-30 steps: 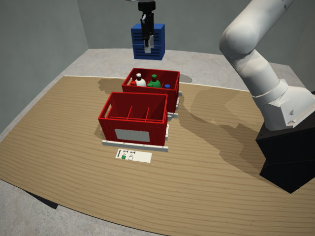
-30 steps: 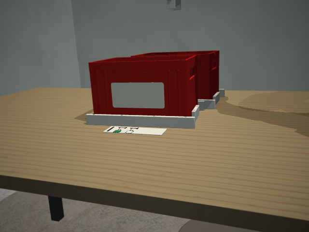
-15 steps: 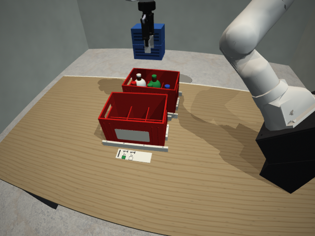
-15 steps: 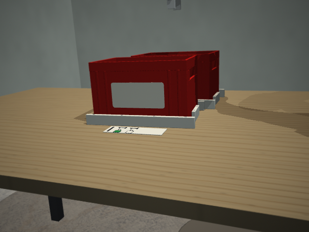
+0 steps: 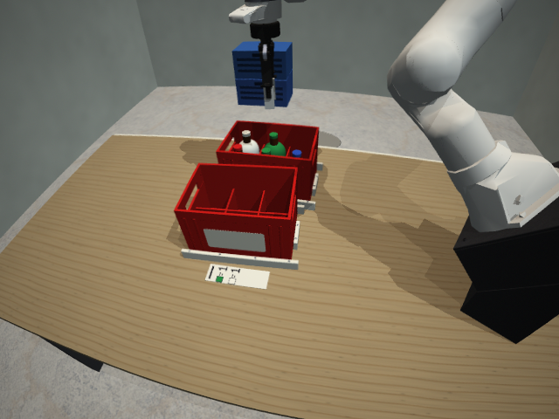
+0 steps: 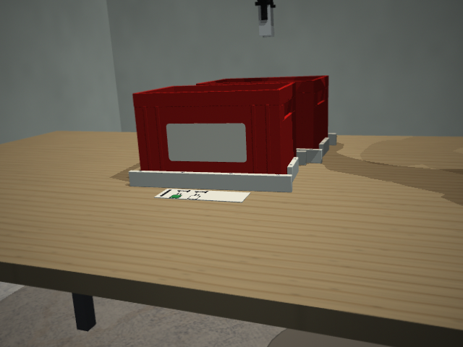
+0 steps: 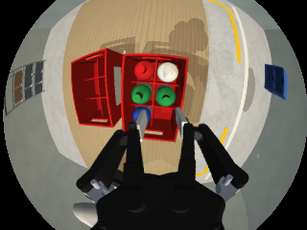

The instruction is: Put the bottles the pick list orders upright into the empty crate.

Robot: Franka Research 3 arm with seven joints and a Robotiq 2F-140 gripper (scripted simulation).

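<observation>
My hand is 22 cm above the white-label bottle, 8 cm short of it and 4 cm to the left of it. Round my hand: blue-capped bottle (22 cm below, 10 cm to the left, 6 cm behind); pick list (37 cm to the left, 30 cm below, 15 cm ahead); red-capped bottle (22 cm below, 11 cm ahead, 3 cm to the left).
</observation>
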